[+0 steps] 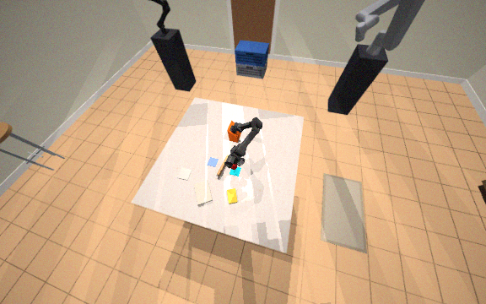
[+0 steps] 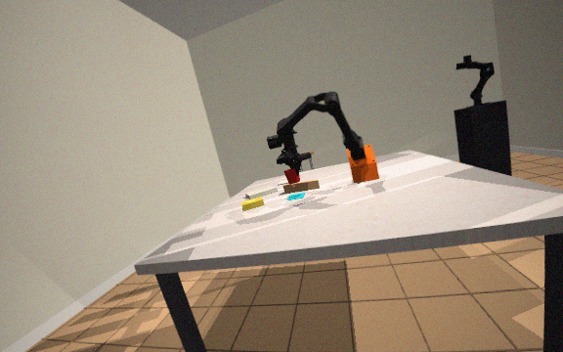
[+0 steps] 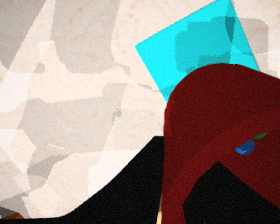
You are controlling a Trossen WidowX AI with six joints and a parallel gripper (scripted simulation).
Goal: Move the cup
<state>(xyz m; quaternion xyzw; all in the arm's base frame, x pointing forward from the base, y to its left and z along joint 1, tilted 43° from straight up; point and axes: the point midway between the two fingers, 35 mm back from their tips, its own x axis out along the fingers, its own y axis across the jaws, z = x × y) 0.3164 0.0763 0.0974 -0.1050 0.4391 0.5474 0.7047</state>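
Right now my gripper tip is 30 mm short of the cyan pad, 10 mm to the left of it and 120 mm above it. From my gripper tip the other things lie so: wooden bar: 20 mm ahead, 120 mm to the right, 100 mm below; yellow block: 260 mm ahead, 40 mm to the left, 100 mm below; red cup: 30 mm ahead, 20 mm to the right.
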